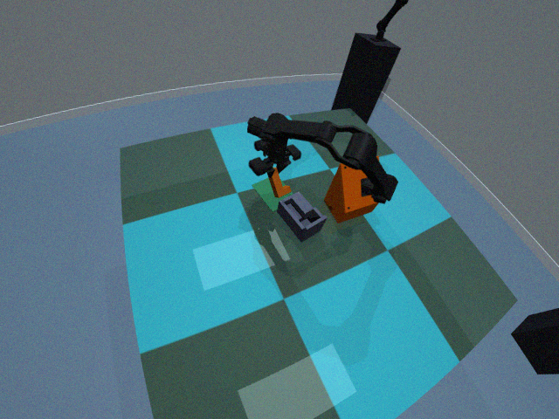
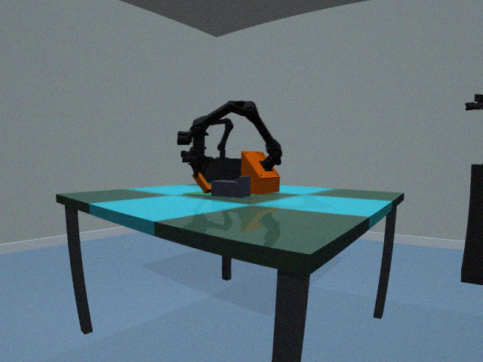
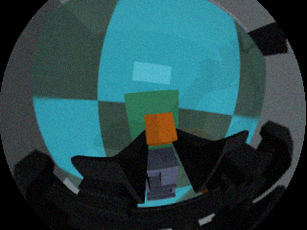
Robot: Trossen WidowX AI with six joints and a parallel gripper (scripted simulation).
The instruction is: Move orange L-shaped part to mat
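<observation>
The orange L-shaped part lies 20 mm behind my gripper tip, 30 mm to the left of it and 30 mm below it. From my gripper tip the other things lie so: green mat: 10 mm behind, 20 mm to the left, 90 mm below.
</observation>
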